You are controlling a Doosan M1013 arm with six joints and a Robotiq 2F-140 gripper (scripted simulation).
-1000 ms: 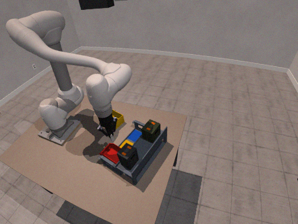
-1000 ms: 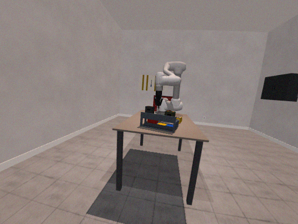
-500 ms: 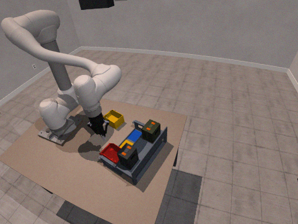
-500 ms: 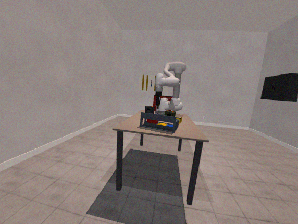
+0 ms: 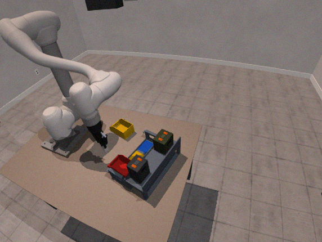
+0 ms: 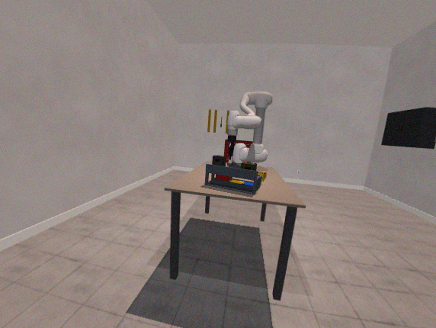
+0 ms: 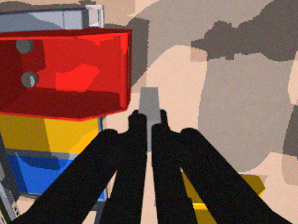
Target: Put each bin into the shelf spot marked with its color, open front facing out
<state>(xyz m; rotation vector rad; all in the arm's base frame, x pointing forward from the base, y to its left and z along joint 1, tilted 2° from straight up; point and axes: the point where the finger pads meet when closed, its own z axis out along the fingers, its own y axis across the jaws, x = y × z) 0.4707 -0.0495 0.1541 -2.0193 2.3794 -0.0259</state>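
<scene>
Now: hand 11 cm short of the red bin, 11 cm above it and 2 cm to the left of it. From my hand the other things lie so: yellow bin (28 cm to the left, 13 cm below, 8 cm behind); then grey shelf (29 cm ahead, 7 cm below, 5 cm to the left).
</scene>
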